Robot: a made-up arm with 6 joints. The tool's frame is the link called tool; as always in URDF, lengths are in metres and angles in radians. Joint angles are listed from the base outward.
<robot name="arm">
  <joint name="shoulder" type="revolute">
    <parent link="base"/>
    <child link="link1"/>
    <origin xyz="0 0 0.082"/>
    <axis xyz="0 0 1"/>
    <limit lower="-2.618" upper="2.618"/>
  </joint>
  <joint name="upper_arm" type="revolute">
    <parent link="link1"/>
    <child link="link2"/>
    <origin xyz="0 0 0"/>
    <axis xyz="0.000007 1 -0.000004"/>
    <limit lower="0" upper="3.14"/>
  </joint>
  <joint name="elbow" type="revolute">
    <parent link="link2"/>
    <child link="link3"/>
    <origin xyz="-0.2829 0 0.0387"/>
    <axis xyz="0.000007 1 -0.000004"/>
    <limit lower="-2.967" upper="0"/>
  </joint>
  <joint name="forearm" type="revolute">
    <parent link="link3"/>
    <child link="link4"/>
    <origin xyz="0.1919 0 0.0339"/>
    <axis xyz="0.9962 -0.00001 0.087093"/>
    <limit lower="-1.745" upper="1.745"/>
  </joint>
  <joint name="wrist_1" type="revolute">
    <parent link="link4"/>
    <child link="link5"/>
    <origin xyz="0 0 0"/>
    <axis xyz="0.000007 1 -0.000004"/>
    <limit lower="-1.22" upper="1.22"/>
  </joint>
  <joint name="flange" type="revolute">
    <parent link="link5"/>
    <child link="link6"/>
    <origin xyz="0.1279 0 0.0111"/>
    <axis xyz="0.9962 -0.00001 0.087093"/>
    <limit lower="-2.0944" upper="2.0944"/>
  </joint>
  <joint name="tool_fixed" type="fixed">
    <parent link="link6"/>
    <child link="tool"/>
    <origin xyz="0 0 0" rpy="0 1.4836 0"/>
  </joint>
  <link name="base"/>
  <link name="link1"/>
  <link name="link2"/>
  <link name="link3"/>
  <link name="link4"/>
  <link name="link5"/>
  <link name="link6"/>
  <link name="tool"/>
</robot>
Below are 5 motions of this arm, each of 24 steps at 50 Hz.
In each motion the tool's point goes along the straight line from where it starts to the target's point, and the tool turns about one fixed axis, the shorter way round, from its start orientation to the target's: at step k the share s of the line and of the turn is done. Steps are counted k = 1, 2, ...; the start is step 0. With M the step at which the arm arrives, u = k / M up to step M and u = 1 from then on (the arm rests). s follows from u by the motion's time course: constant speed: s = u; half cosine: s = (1 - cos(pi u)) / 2; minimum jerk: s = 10 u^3 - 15 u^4 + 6 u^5.
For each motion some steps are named. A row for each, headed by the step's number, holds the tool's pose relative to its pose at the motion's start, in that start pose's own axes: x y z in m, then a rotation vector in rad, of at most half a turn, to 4 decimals.
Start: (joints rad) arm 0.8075 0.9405 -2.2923 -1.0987 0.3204 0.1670
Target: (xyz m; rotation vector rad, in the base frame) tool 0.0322 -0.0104 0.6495 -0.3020 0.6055 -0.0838
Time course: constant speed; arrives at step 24
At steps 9, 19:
9: 0.0192 0.0336 0.0112 -0.1092 0.0715 0.0006
19: 0.0405 0.0710 0.0237 -0.2304 0.1510 0.0013

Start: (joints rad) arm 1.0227 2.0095 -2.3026 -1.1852 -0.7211 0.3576
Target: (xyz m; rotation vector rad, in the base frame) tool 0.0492 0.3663 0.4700 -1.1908 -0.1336 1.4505
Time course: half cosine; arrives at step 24
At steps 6, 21, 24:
6: -0.0131 0.0060 -0.0001 -0.0508 -0.0725 0.0950
21: -0.0860 0.0395 -0.0009 -0.3339 -0.4760 0.6237
24: -0.0894 0.0411 -0.0010 -0.3471 -0.4948 0.6484

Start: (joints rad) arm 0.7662 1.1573 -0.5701 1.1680 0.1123 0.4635
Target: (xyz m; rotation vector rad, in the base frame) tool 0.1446 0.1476 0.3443 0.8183 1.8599 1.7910
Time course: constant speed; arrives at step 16
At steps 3, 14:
3: 0.0012 0.0208 -0.0134 -0.0881 0.0001 -0.0021
14: 0.0058 0.0972 -0.0623 -0.4111 0.0005 -0.0097

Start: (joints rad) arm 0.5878 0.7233 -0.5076 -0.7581 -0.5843 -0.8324
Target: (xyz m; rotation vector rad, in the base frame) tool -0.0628 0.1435 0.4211 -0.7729 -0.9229 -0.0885
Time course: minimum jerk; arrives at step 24
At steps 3, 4, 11, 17, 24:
3: -0.0021 -0.0018 -0.0002 0.0108 -0.0182 -0.0046
4: -0.0046 -0.0039 -0.0005 0.0238 -0.0402 -0.0101
11: -0.0542 -0.0463 -0.0064 0.2834 -0.4779 -0.1206
17: -0.1088 -0.0929 -0.0129 0.5690 -0.9596 -0.2422
24: -0.1283 -0.1096 -0.0152 0.6712 -1.1319 -0.2857

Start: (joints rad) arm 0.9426 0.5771 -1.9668 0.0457 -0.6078 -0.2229
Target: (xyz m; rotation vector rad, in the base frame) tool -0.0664 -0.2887 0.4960 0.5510 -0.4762 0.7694
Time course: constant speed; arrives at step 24
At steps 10, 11, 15, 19, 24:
10: -0.0054 -0.0495 -0.0287 0.0868 -0.0548 -0.0027
11: -0.0059 -0.0545 -0.0315 0.0955 -0.0602 -0.0029
15: -0.0081 -0.0743 -0.0430 0.1302 -0.0821 -0.0040
19: -0.0102 -0.0941 -0.0545 0.1649 -0.1040 -0.0051
24: -0.0129 -0.1188 -0.0688 0.2083 -0.1314 -0.0064

